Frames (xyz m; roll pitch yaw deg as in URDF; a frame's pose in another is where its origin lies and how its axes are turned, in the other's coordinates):
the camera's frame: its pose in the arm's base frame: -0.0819 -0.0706 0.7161 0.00 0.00 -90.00
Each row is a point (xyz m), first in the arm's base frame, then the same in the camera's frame.
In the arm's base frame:
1: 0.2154 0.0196 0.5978
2: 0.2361 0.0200 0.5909
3: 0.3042 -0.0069 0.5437
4: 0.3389 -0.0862 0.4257
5: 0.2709 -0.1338 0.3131
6: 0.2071 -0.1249 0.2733
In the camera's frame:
1: -0.0902 0.2973 -0.1183
2: -0.0906 0.3180 -0.1252
3: -0.0637 0.3861 -0.1724
4: 0.0156 0.4208 -0.2904
5: 0.0632 0.3528 -0.4030
6: 0.0543 0.2890 -0.4428

